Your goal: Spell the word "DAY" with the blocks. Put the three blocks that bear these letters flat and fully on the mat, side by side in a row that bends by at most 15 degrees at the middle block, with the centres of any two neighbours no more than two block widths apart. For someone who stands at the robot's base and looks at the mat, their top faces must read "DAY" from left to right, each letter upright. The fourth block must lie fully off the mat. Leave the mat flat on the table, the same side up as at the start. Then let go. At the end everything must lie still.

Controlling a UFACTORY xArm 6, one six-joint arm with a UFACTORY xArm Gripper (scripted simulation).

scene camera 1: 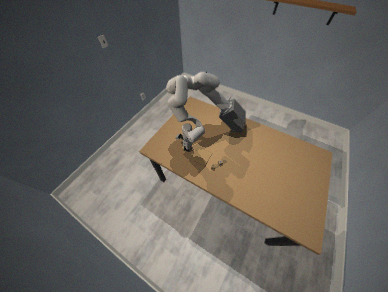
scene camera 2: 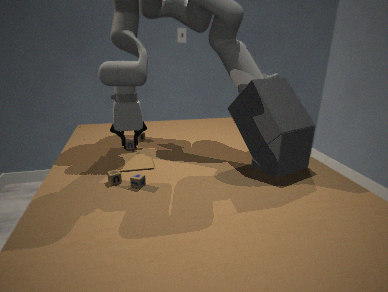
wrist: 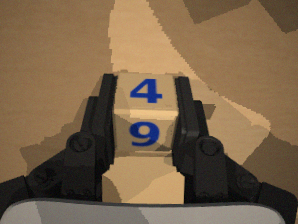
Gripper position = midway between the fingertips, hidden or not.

Observation:
In view: my gripper [scene camera 2: 130, 147] and a thin tan mat [wrist: 136, 177].
My gripper also shows in the wrist view [wrist: 144, 94].

